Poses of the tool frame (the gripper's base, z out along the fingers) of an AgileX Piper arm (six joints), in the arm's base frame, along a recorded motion.
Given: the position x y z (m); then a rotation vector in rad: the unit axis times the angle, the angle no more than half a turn.
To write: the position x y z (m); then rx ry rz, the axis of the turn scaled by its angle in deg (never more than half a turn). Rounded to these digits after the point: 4 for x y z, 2 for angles.
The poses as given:
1: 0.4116 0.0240 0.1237 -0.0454 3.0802 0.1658
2: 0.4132 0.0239 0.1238 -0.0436 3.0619 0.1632
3: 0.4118 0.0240 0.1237 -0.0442 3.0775 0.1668
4: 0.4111 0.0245 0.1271 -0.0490 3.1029 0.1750
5: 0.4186 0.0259 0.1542 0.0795 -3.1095 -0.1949
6: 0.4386 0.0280 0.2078 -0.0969 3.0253 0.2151
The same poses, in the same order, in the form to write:
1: 0.4116 0.0240 0.1237 -2.60 176.48 9.50
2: 0.4132 0.0239 0.1238 -2.50 175.43 9.35
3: 0.4118 0.0240 0.1237 -2.53 176.33 9.56
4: 0.4111 0.0245 0.1271 -2.81 177.78 10.03
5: 0.4186 0.0259 0.1542 4.56 -178.16 -11.17
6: 0.4386 0.0280 0.2078 -5.55 173.34 12.32
